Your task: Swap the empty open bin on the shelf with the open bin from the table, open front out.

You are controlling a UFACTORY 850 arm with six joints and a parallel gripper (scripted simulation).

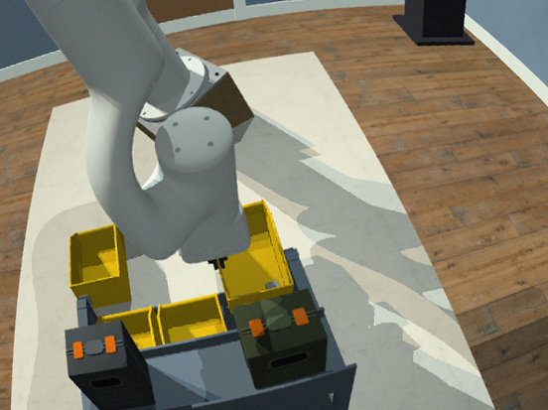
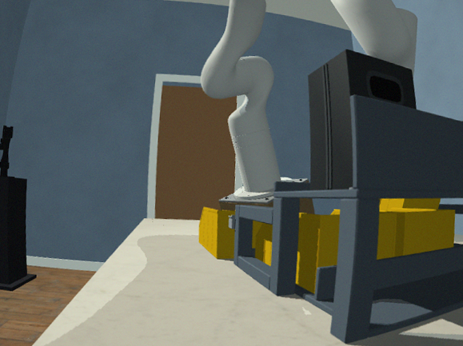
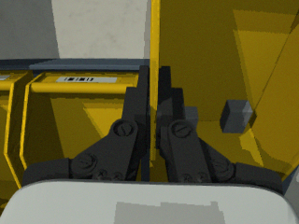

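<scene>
My gripper is now 10 mm short of the shelf lip, 60 mm to the left of it and 100 mm above it. Round my hand: dark grey case: 220 mm ahead, 160 mm to the right, 50 mm above; green case: 190 mm ahead, 70 mm to the left, 40 mm above.
</scene>
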